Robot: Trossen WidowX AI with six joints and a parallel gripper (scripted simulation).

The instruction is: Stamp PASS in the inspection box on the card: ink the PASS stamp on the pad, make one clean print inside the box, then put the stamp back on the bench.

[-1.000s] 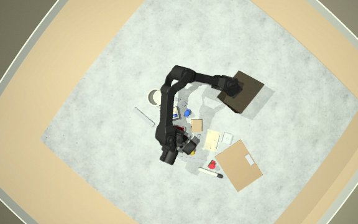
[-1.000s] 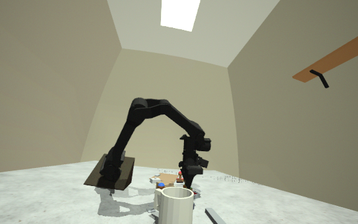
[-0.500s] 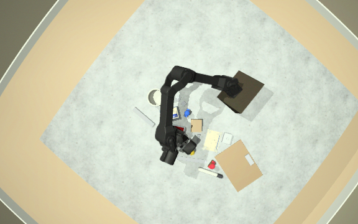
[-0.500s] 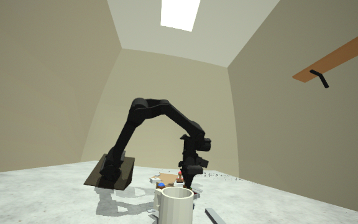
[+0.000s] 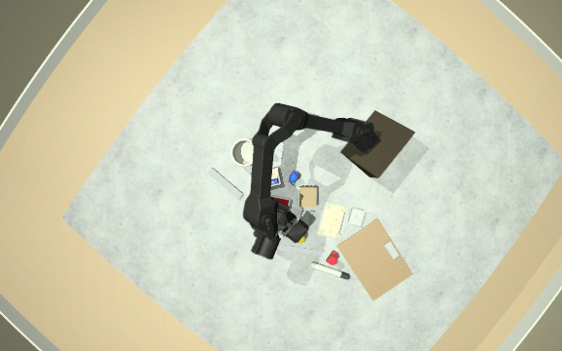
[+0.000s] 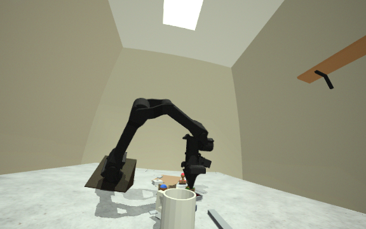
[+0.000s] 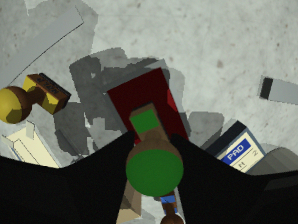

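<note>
My gripper tip is now 4 cm above the red ink pad. The rest, counted from my gripper tip: yellow-knobbed stamp: 1 cm ahead, 11 cm to the left, 2 cm below; green-knobbed stamp: right at my gripper tip; tan block: 10 cm behind, 3 cm to the left, 2 cm below.
</note>
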